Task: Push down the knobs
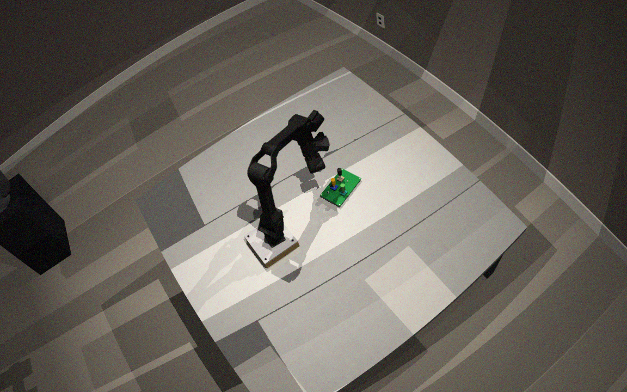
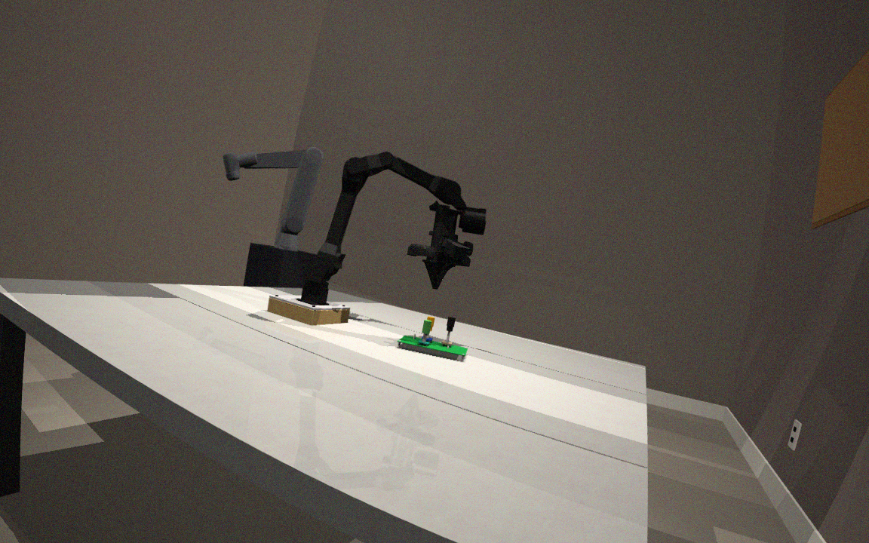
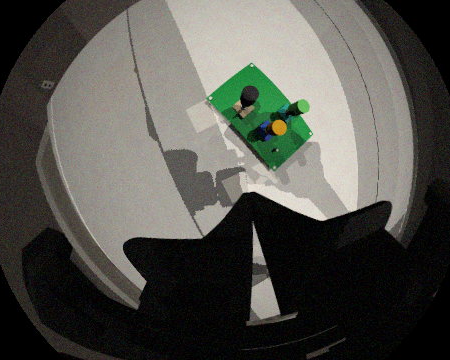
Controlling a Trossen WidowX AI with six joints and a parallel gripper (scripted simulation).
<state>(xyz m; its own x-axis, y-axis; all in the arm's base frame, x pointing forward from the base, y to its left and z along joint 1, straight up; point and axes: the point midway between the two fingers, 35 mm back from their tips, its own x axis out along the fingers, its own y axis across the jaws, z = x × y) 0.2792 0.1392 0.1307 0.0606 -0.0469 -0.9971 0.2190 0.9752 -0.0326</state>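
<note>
My gripper tip is now 80 mm above the orange knob, 60 mm to the left of it and 40 mm short of it. Round my gripper tip: black knob (80 mm ahead, 70 mm below, 40 mm to the right).
</note>
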